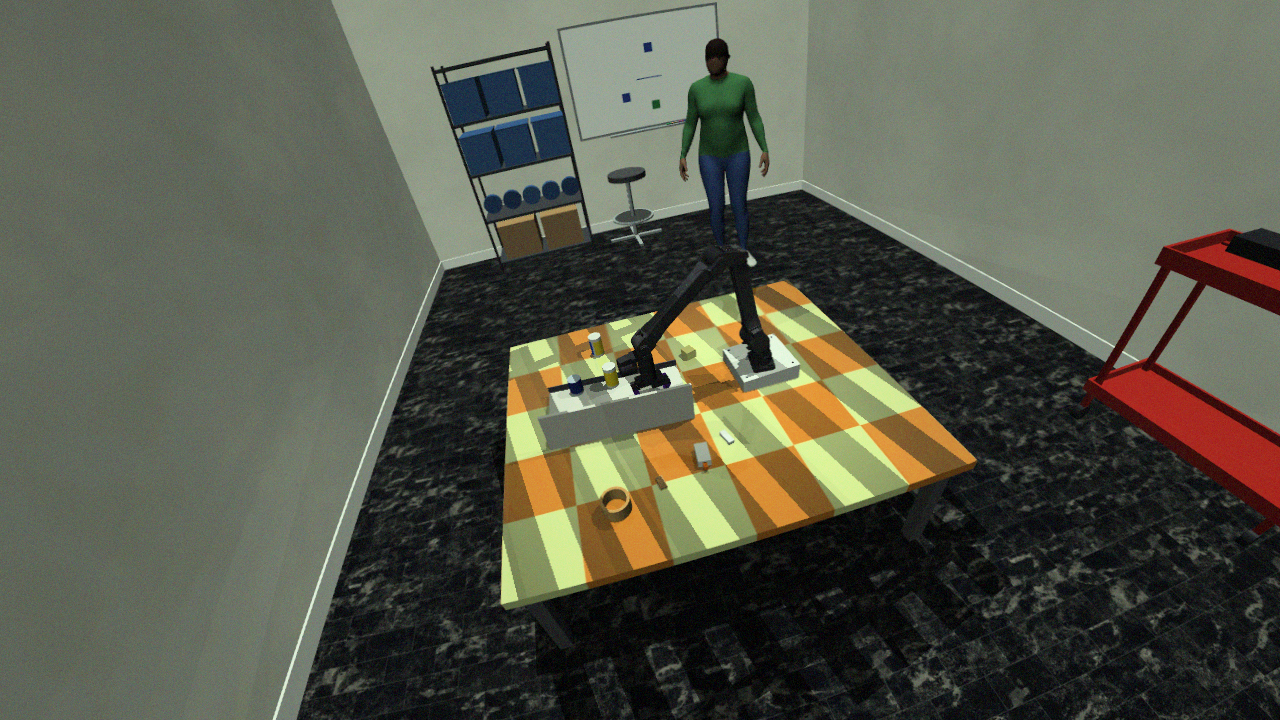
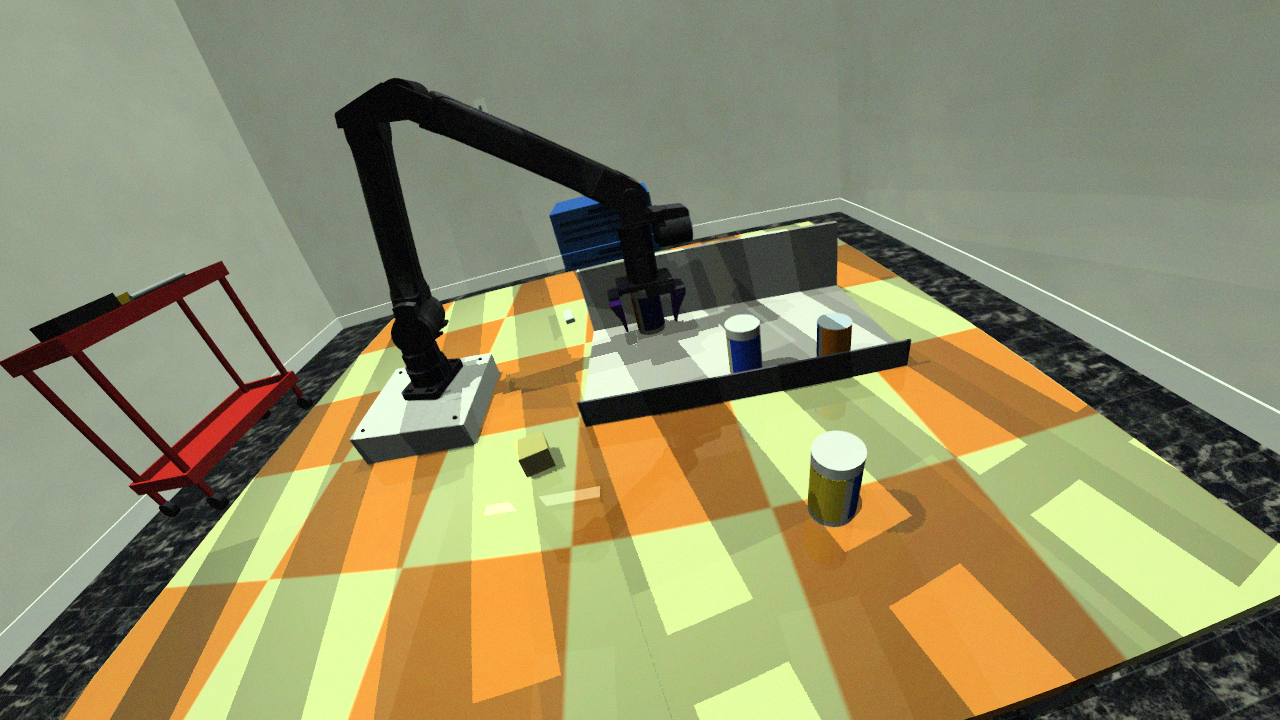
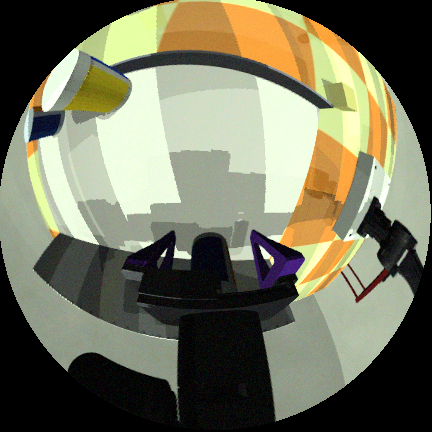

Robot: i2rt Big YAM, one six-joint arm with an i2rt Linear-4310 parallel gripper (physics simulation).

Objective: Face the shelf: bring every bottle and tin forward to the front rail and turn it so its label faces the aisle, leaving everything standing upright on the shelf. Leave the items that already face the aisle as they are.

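Seen in the pictures: gripper, between the fingertips: [image 2: 651,325] [image 3: 212,234]; arm's base, origin of its link: [image 1: 761,361] [image 2: 434,381] [image 3: 368,216].
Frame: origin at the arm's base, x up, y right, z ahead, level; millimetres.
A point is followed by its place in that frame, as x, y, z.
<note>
My open gripper [image 1: 651,387] @[-4, -119, 440] [image 2: 650,324] @[-4, -119, 440] [image 3: 212,234] @[-4, -119, 440] is lowered over a dark blue bottle with an orange-brown side [image 2: 650,313] @[11, -142, 438] [image 3: 209,255] @[11, -142, 439], one finger on each side; the bottle stands upright near the grey back wall [image 2: 769,264] @[40, -243, 691] of the shelf. A white-capped bottle [image 1: 611,376] @[26, 4, 600] [image 2: 744,351] @[25, 57, 606] [image 3: 102,89] @[15, 21, 582] stands near the dark front rail [image 2: 742,385] @[-32, 67, 597] [image 3: 200,57] @[-19, 75, 506], blue toward the rail and yellow behind. A shorter tin [image 1: 575,385] @[19, -14, 749] [image 2: 834,336] @[22, 39, 748] [image 3: 46,126] stands at the rail, orange toward it and dark blue behind. The between-finger bottle's cap is hidden by the gripper.
A white-capped yellow and blue can [image 1: 595,345] @[8, 262, 684] [image 2: 834,488] @[11, 318, 677] stands on the table in front of the rail. A small tan block [image 1: 687,352] @[-21, 155, 281] [image 2: 535,454] @[-23, 197, 289] [image 3: 340,95] @[-31, 164, 294] lies near the arm's base [image 2: 429,420] @[-5, 119, 57]. Behind the shelf are a wooden ring [image 1: 615,514] @[-20, -600, 583] and small items.
</note>
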